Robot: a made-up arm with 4 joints.
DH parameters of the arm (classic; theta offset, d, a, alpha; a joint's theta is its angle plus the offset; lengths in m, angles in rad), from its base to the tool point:
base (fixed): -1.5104 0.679 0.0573 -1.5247
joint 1: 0 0.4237 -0.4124 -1.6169
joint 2: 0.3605 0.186 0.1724 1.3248
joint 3: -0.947 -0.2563 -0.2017 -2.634
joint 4: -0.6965 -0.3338 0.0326 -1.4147
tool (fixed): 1.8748 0.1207 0 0
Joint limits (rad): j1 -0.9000..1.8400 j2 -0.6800..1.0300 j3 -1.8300..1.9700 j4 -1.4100..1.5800
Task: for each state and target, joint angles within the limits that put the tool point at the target. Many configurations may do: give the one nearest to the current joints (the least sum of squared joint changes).
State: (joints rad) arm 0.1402 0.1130 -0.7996 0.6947
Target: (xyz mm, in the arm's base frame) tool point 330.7 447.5 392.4
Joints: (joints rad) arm 0.1088 -0.1189 -0.9077 0.2601
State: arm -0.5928 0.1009 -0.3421 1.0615
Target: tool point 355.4 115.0 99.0
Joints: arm -0.7604 -0.3176 -0.5292 0.8357
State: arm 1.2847 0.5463 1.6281 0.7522
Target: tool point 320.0 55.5 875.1
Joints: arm 0.6718 0.1840 1.7058 0.3568
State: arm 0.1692 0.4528 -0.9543 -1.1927
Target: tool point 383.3 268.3 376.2
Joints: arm -0.0472 0.1362 -0.7816 -1.1971
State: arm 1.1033 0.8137 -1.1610 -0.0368
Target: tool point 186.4 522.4 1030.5
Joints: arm 1.2858 1.0300 -1.5996 0.4917
